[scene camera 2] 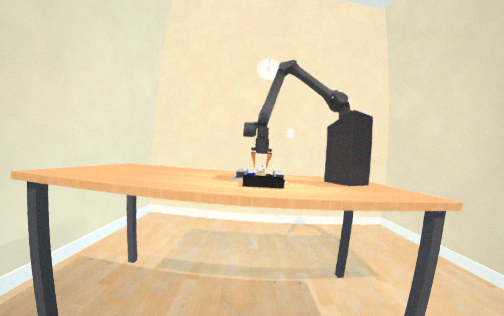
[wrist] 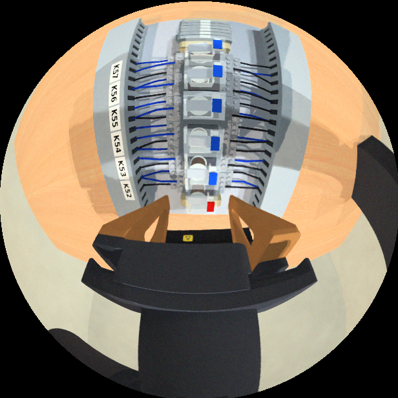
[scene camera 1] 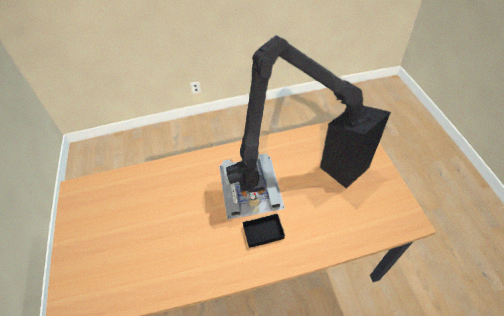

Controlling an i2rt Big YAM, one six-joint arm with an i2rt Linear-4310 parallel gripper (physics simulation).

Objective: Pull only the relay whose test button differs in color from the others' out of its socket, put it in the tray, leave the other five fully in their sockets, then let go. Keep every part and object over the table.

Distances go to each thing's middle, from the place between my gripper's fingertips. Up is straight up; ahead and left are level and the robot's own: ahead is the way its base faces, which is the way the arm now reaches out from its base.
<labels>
The grey panel (scene camera 1: pixel 245 210) lies 10 mm behind my hand, 90 mm to the right of it and 60 mm below it.
</labels>
